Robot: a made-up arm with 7 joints. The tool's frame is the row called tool. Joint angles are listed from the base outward. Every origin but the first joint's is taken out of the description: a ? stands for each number. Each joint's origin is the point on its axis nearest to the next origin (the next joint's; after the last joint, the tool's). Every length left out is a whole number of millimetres.
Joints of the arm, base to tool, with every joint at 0 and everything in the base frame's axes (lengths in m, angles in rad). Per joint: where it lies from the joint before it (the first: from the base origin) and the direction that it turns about. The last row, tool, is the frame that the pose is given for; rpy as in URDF.
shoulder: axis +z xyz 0 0 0.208
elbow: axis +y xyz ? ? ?
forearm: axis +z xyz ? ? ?
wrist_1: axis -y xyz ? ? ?
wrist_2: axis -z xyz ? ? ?
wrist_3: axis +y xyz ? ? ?
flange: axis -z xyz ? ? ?
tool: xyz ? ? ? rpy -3.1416 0 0
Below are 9 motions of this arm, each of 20 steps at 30 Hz.
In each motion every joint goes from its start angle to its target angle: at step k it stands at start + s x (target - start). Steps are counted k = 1, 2, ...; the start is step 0. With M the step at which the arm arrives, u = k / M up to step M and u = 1 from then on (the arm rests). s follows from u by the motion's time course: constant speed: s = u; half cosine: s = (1 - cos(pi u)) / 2; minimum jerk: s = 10 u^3 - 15 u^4 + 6 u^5.
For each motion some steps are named. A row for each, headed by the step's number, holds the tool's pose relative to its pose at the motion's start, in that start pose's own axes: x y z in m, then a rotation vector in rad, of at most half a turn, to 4 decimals.
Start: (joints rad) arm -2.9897 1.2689 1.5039 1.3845 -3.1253 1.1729 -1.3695
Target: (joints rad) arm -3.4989 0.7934 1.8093 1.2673 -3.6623 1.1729 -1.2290
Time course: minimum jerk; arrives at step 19
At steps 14, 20:
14: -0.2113 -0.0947 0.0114 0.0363 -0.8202 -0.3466
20: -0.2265 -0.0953 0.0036 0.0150 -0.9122 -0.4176

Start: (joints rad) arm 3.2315 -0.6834 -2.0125 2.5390 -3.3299 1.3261 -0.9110
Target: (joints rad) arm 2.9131 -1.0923 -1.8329 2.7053 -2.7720 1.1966 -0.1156
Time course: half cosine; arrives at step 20
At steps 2, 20:
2: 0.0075 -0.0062 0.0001 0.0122 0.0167 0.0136
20: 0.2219 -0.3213 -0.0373 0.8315 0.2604 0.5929

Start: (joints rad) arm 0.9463 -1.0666 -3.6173 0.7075 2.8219 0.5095 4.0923
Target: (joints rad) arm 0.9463 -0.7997 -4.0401 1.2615 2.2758 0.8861 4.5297
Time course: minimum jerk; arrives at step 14
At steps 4, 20:
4: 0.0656 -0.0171 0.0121 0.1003 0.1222 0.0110
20: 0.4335 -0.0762 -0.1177 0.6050 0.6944 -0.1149

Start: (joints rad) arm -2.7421 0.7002 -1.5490 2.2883 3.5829 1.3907 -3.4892
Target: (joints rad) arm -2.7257 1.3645 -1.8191 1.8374 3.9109 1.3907 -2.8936
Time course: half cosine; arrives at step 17
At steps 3, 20:
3: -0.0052 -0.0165 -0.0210 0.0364 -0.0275 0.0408
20: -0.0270 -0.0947 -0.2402 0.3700 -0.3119 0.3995

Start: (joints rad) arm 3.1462 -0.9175 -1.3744 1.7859 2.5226 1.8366 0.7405
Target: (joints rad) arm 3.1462 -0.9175 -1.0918 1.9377 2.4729 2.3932 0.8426
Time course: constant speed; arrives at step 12
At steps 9, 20:
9: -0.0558 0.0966 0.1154 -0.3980 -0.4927 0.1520
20: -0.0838 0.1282 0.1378 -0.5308 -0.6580 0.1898

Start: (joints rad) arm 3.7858 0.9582 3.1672 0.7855 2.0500 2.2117 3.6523
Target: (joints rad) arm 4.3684 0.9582 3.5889 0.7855 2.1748 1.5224 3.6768
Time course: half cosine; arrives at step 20
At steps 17, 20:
17: -0.0556 -0.1135 0.2298 0.0261 0.1089 0.3524
20: -0.0514 -0.1229 0.2432 0.0352 0.1126 0.3700

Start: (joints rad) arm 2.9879 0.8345 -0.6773 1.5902 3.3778 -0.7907 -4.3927
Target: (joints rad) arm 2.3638 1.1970 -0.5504 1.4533 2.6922 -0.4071 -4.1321
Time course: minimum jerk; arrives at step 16
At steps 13, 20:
13: -0.2977 -0.1005 0.1639 0.1752 -0.4458 -0.0033
20: -0.3092 -0.1115 0.1694 0.1924 -0.4506 -0.0090

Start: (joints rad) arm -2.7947 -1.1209 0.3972 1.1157 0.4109 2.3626 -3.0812
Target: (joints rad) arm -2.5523 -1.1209 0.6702 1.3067 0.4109 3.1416 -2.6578
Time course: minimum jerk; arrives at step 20
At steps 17, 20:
17: 0.1871 0.0594 0.0598 0.5964 0.4991 0.1566
20: 0.1926 0.0593 0.0606 0.6177 0.5071 0.1634

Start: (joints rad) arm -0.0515 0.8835 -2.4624 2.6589 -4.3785 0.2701 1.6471
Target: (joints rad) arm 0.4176 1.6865 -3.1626 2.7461 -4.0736 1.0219 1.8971
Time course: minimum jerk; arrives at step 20
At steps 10, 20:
10: -0.2914 0.2105 -0.0613 -0.5299 -0.3444 -0.1572
20: -0.4984 0.3944 -0.3216 -0.9266 -0.6091 -0.5217

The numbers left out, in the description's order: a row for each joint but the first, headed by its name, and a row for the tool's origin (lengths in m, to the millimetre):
elbow: 0 0 0
forearm: 0 0 0.191
wrist_1: 0.081 0 0
wrist_2: 0.071 0 -0.316
wrist_3: 0 0 0
flange: 0.115 0 -0.147
tool: 0 0 0

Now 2 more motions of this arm.
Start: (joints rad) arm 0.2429 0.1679 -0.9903 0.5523 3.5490 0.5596 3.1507
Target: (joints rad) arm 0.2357 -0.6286 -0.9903 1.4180 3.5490 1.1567 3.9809
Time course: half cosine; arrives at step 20
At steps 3, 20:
3: 0.0330 -0.0193 0.0100 0.0386 0.0845 0.0925
20: 0.6253 0.1134 -0.1910 0.8301 1.5189 1.7376

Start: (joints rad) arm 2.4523 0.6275 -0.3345 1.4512 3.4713 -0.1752 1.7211
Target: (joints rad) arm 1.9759 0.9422 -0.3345 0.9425 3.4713 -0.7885 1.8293
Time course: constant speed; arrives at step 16
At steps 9, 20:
9: -0.1585 -0.1868 -0.0664 0.7107 -0.3898 0.3219
20: -0.1871 -0.2853 -0.1817 1.2821 -0.5992 0.6602

